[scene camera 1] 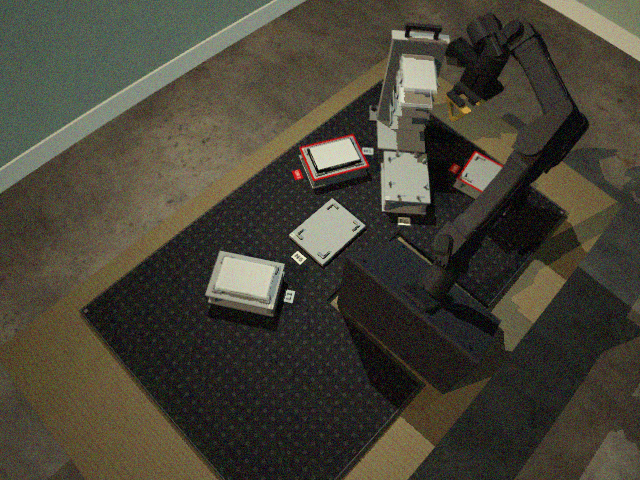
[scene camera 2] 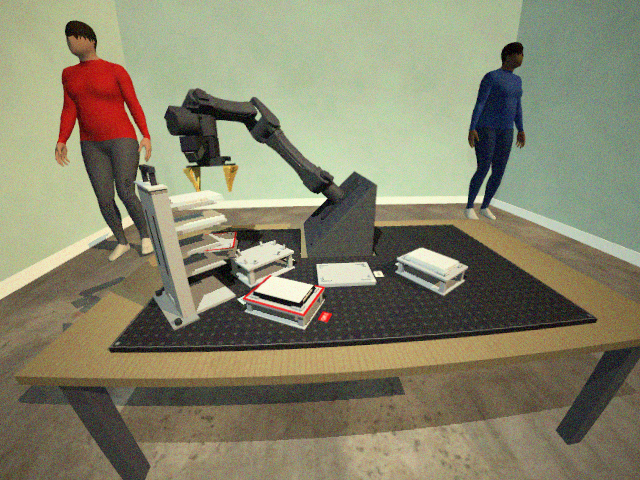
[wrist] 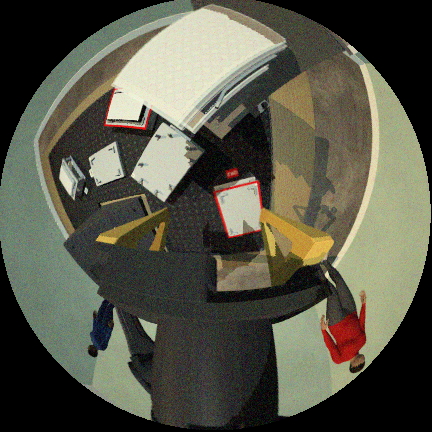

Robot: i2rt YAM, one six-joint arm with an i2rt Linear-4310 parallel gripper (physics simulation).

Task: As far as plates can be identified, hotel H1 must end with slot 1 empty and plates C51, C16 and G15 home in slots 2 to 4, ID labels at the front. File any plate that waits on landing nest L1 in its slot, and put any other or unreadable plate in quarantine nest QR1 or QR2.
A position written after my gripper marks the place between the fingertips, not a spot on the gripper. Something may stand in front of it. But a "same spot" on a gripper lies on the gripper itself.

my gripper: scene camera 1; scene camera 2; wrist 214,212
same spot on my gripper: (scene camera 1: 452,97) = (scene camera 2: 232,163)
